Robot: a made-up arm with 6 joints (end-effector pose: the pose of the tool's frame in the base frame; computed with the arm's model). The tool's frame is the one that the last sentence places.
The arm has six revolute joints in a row. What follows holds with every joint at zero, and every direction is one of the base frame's.
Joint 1 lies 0.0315 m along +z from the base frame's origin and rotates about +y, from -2.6 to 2.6 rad.
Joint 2 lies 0.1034 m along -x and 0.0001 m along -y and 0.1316 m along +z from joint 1 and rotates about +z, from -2.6 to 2.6 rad.
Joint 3 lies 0.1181 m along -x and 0.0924 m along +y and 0.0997 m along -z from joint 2 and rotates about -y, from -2.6 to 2.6 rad.
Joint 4 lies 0.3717 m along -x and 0.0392 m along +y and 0.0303 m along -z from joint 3 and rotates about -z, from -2.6 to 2.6 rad.
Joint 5 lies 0.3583 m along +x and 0.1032 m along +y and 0.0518 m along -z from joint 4 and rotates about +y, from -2.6 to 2.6 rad.
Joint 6 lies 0.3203 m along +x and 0.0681 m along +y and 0.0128 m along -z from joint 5 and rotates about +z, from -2.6 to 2.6 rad.
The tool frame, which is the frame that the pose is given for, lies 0.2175 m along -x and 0.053 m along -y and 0.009 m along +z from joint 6; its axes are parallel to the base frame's.
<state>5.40 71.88 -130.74 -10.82 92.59 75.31</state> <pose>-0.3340 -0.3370 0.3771 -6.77 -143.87 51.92</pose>
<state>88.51 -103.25 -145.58 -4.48 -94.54 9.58</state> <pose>0.0238 0.0205 -0.1178 -30.35 87.48 -114.01</pose>
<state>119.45 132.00 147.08 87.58 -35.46 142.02</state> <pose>-0.4488 0.4217 -0.1677 60.38 -18.23 -36.84</pose>
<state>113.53 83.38 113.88 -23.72 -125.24 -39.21</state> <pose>0.0858 0.0093 0.6488 73.97 -114.63 -110.32</pose>
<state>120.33 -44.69 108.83 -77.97 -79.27 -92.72</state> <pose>-0.7087 0.4970 0.1304 37.39 10.46 -1.31</pose>
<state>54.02 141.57 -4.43 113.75 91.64 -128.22</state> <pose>-0.1540 0.0605 -0.5204 -130.92 45.82 -27.40</pose>
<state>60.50 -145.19 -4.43 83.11 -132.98 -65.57</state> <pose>0.0513 0.1149 0.1140 144.47 42.29 -38.36</pose>
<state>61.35 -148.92 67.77 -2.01 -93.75 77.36</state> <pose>0.2025 0.1042 -0.1381 141.36 -69.08 -67.87</pose>
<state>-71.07 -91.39 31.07 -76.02 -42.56 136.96</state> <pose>0.1302 0.4493 0.8039 -124.28 -13.07 58.12</pose>
